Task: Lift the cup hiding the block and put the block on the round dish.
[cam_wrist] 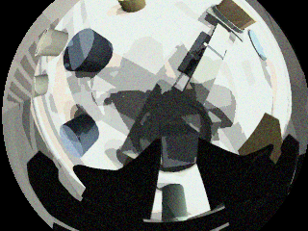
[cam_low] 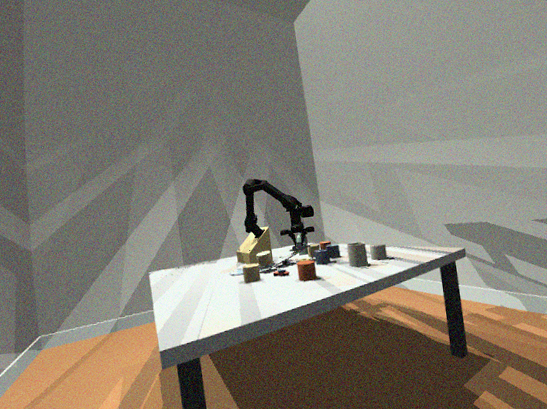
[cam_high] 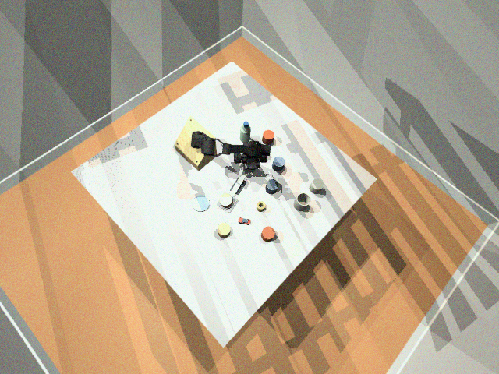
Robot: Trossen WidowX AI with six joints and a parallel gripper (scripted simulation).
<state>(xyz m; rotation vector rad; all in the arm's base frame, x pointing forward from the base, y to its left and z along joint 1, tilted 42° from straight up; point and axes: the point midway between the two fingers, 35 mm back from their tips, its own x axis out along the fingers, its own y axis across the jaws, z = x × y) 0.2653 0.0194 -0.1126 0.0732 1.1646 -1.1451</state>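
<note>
Now: gripper tip 350 mm to the left of the round pale blue dish, 80 mm above it and 70 mm past it. Also, from my gripper tip: balance beam 120 mm to the right, 40 mm below, 20 mm ahead; then bottle 160 mm to the left, 160 mm behind, 30 mm above; then dark grey block 10 mm above.
</note>
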